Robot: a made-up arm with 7 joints. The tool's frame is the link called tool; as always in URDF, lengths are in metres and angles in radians.
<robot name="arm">
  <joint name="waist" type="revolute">
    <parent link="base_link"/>
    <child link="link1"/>
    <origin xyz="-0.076 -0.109 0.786"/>
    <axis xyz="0 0 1"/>
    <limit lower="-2.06" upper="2.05" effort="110" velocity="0.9"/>
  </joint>
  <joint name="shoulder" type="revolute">
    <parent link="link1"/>
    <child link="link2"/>
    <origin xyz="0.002 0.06 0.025"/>
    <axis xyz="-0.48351 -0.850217 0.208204"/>
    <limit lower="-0.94" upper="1.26" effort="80" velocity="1.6"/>
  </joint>
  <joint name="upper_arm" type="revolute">
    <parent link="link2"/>
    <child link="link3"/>
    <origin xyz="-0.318 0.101 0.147"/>
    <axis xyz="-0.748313 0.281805 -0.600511"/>
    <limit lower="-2.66" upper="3.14" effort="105" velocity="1.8"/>
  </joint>
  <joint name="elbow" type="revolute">
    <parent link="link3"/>
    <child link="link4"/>
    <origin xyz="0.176 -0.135 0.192"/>
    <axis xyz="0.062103 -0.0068 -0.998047"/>
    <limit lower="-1.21" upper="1.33" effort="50" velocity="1.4"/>
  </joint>
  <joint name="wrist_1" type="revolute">
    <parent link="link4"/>
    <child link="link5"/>
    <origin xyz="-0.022 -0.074 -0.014"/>
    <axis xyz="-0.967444 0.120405 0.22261"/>
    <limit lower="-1.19" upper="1.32" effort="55" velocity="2.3"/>
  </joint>
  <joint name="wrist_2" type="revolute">
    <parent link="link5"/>
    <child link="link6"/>
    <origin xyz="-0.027 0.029 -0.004"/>
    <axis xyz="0 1 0"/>
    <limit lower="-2.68" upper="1.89" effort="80" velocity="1.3"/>
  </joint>
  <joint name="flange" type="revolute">
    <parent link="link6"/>
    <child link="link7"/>
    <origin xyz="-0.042 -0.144 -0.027"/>
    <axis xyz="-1 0 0"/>
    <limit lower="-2.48" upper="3.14" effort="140" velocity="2.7"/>
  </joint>
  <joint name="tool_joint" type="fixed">
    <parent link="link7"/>
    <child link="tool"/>
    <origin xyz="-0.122 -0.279 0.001" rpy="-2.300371 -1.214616 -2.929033"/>
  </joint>
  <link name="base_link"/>
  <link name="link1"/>
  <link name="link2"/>
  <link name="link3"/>
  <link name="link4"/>
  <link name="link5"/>
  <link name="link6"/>
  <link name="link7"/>
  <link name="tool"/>
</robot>
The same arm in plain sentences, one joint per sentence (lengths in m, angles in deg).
The arm has seven revolute joints in a row. What follows holds with every joint at zero, and every direction is one of the base frame's.
The first joint is mounted 0.076 m along -x and 0.109 m along -y and 0.786 m along +z from the base frame's origin and rotates about +z, from -118.03 to 117.46 deg.
The second joint is mounted 0.002 m along +x and 0.06 m along +y and 0.025 m along +z from the first joint and rotates about the direction (-0.48351, -0.850217, 0.208204), from -53.86 to 72.19 deg.
The third joint is mounted 0.318 m along -x and 0.101 m along +y and 0.147 m along +z from the second joint and rotates about the direction (-0.748313, 0.281805, -0.600511), from -152.41 to 179.91 deg.
The fourth joint is mounted 0.176 m along +x and 0.135 m along -y and 0.192 m along +z from the third joint and rotates about the direction (0.062103, -0.0068, -0.998047), from -69.33 to 76.2 deg.
The fifth joint is mounted 0.022 m along -x and 0.074 m along -y and 0.014 m along -z from the fourth joint and rotates about the direction (-0.967444, 0.120405, 0.22261), from -68.18 to 75.63 deg.
The sixth joint is mounted 0.027 m along -x and 0.029 m along +y and 0.004 m along -z from the fifth joint and rotates about +y, from -153.55 to 108.29 deg.
The seventh joint is mounted 0.042 m along -x and 0.144 m along -y and 0.027 m along -z from the sixth joint and rotates about -x, from -142.09 to 179.91 deg.
The tool frame, which is the frame that the pose is given for, is mounted 0.122 m along -x and 0.279 m along -y and 0.001 m along +z from the seventh joint; its axes are the base frame's turned by roll -131.8, pitch -69.59 and yaw -167.82 deg (as in URDF: about the fixed x, then y, then z).

